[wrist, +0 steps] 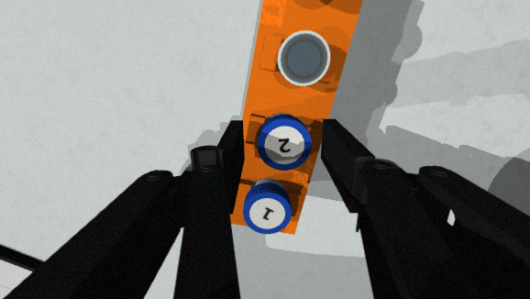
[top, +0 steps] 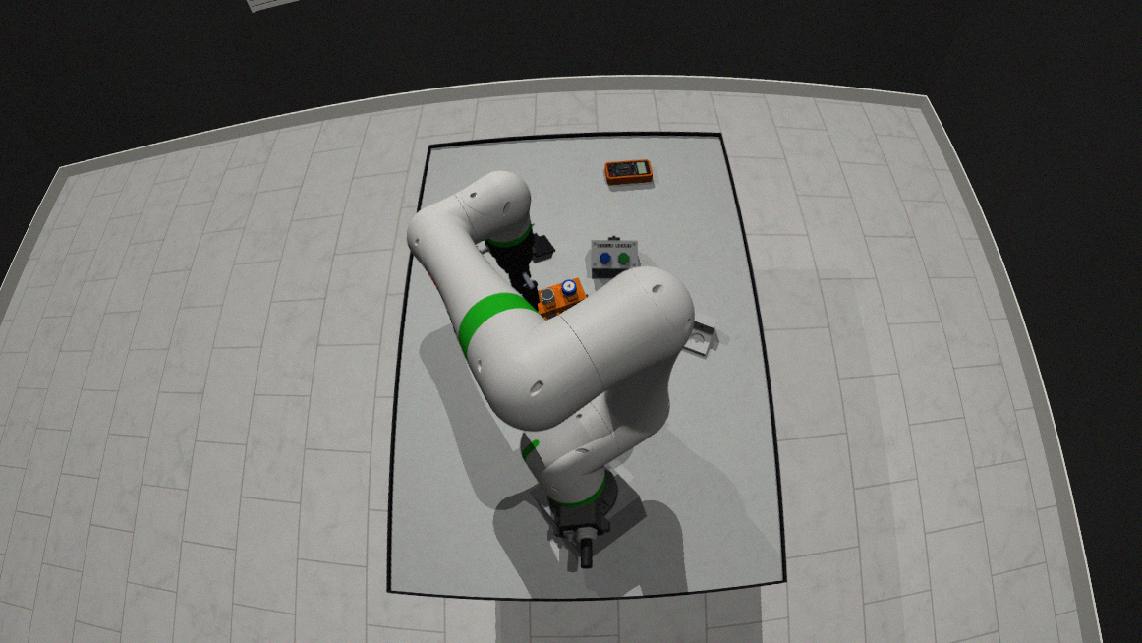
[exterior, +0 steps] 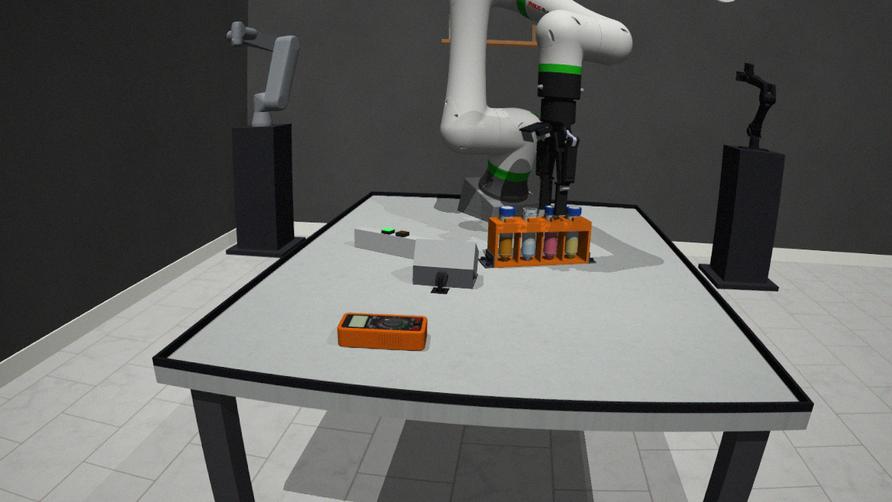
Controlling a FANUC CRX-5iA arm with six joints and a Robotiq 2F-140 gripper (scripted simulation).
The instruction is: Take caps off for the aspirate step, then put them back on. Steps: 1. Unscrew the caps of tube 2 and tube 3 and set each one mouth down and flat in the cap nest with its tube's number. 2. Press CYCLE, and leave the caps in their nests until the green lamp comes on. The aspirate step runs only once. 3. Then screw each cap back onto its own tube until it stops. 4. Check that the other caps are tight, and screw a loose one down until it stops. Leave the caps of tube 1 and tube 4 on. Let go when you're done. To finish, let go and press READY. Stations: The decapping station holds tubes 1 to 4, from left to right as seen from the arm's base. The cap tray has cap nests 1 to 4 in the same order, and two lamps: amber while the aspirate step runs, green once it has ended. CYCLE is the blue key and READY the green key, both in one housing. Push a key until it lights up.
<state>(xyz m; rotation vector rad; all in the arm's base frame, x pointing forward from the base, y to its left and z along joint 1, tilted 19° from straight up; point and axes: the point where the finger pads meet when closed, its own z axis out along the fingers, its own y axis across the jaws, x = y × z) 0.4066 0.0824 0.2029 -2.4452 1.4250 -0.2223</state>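
My gripper is now 30 mm above the cap 2. From my hand the other things lie so: blue key (140 mm ahead, 190 mm to the right, 80 mm below); then cap 1 (20 mm behind, 50 mm to the left, 30 mm below); then cap 4 (30 mm ahead, 100 mm to the right, 30 mm below).
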